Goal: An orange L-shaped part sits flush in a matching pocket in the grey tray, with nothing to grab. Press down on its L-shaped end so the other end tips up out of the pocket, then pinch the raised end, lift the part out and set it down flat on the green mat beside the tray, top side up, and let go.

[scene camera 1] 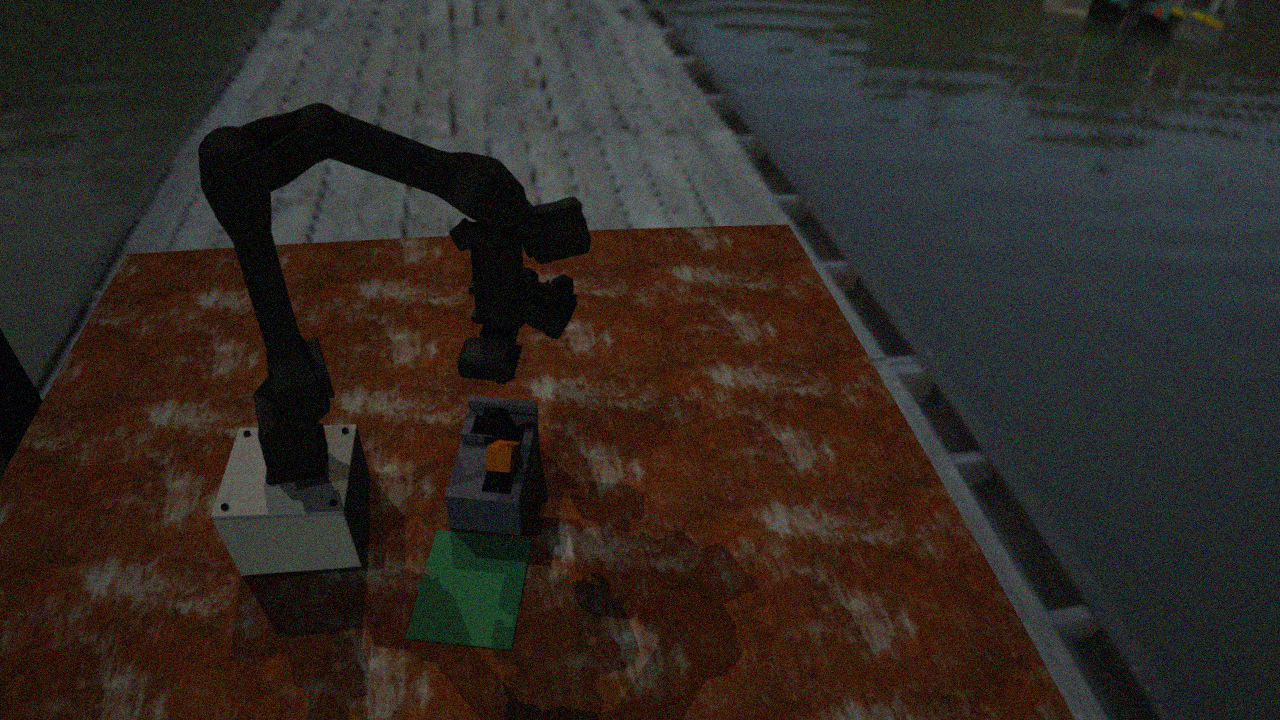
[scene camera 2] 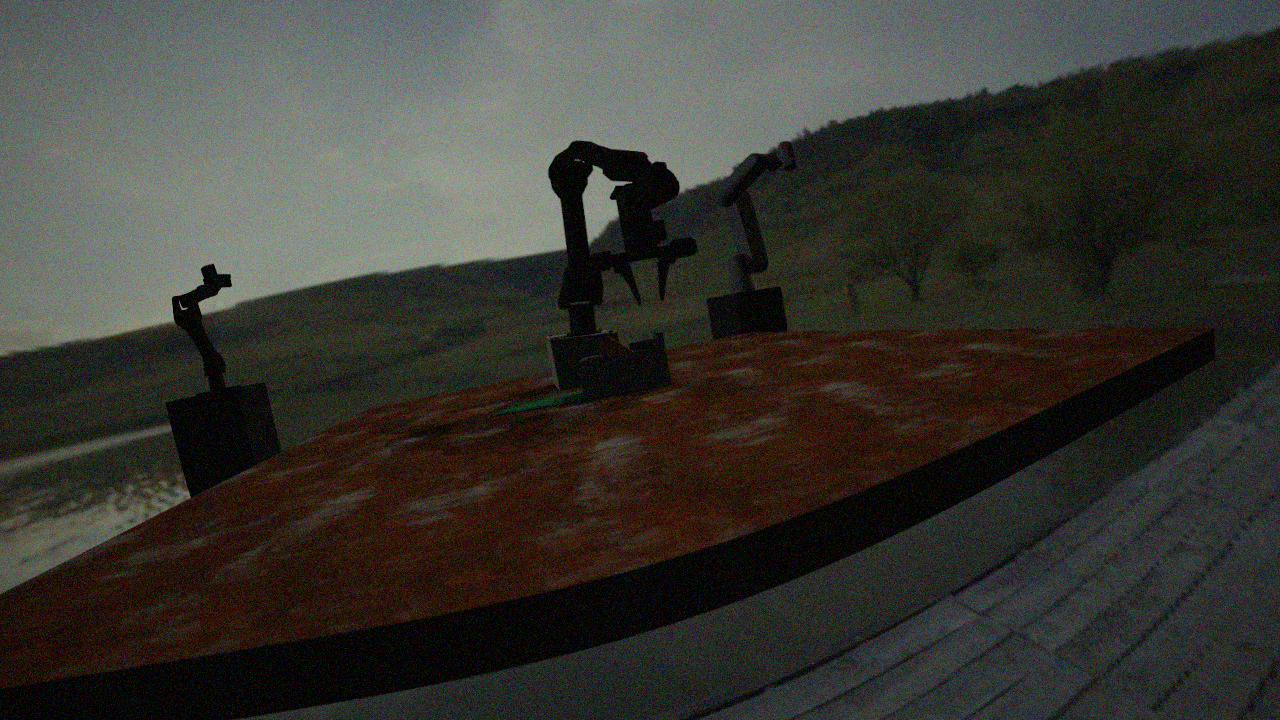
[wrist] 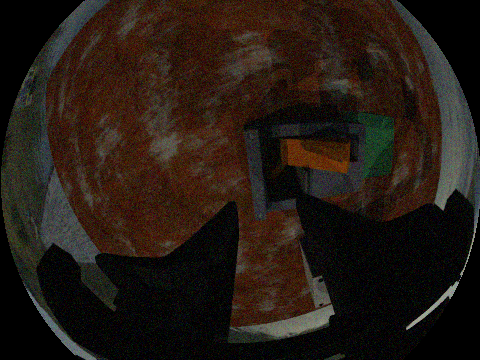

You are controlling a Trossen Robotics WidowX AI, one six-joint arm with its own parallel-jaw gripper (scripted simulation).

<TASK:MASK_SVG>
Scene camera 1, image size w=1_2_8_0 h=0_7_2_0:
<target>my gripper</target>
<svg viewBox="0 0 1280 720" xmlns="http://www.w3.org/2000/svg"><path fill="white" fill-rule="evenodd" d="M573 279L565 274L560 274L553 278L551 282L547 279L542 283L538 281L539 274L536 270L524 267L523 273L519 278L505 284L487 284L479 281L473 275L469 286L469 294L474 295L475 302L471 321L472 323L483 324L480 337L470 337L464 342L457 361L459 375L462 378L491 380L503 385L513 380L522 345L516 345L519 328L522 328L523 324L526 323L545 333L548 337L558 339L570 321L577 305L577 295L572 294L574 291Z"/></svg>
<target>orange L-shaped part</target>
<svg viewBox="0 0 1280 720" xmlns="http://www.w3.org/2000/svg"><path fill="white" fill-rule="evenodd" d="M494 436L494 442L487 446L486 471L510 473L517 466L523 439Z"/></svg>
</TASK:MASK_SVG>
